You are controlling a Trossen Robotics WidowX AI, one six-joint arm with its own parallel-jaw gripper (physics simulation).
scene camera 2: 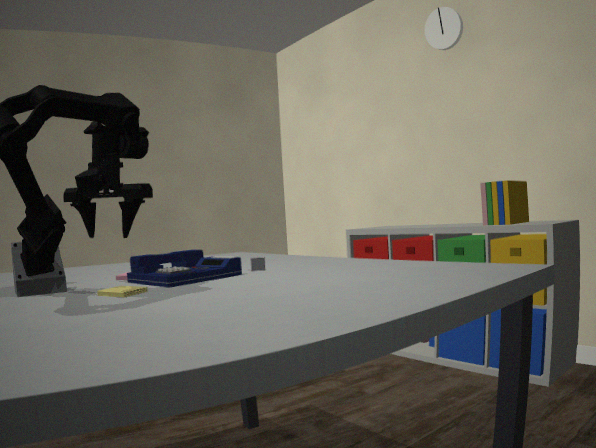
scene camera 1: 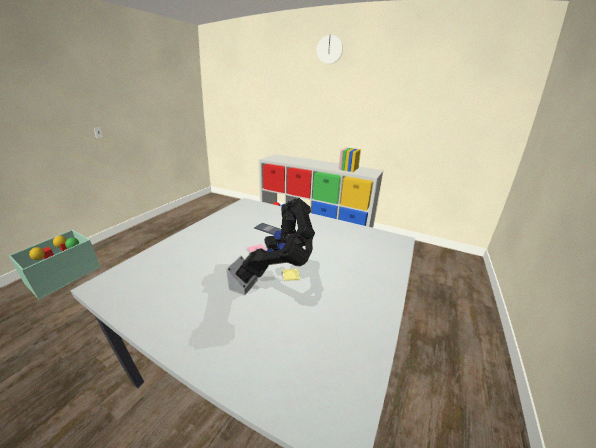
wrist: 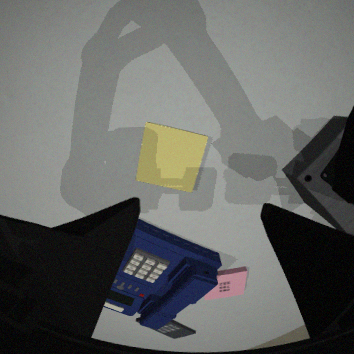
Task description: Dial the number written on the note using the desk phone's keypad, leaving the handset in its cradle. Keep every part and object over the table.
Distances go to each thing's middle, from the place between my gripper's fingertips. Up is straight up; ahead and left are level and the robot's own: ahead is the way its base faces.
Right now my hand is 21 cm short of the blue desk phone (scene camera 2: 210, 268), 7 cm to the right of it and 9 cm above it. Also, from my hand: blue handset (scene camera 2: 149, 260): 20 cm ahead, 13 cm to the left, 7 cm below.
